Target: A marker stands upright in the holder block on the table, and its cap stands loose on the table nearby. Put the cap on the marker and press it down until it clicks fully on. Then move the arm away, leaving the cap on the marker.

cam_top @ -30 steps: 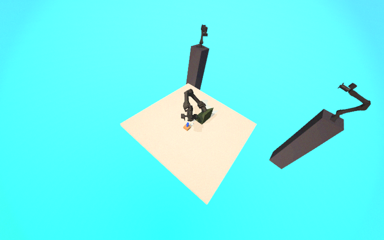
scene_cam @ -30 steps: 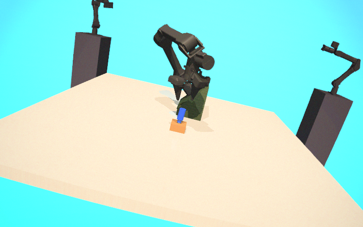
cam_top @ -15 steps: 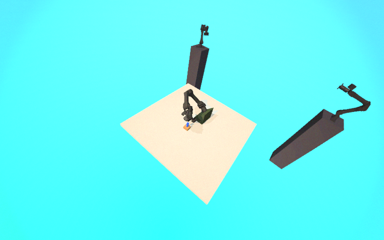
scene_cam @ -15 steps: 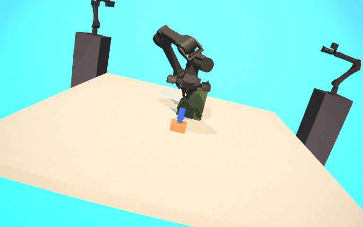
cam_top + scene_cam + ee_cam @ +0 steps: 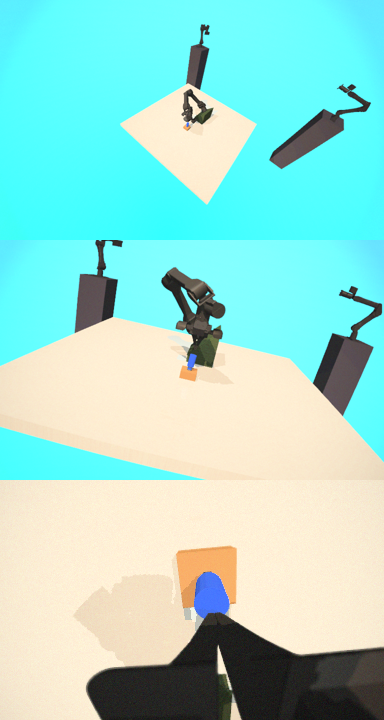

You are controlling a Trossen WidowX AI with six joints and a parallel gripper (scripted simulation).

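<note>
Right now the marker cap is 5 cm below my gripper tip. From my gripper tip the other things lie so: holder block 11 cm below.
</note>
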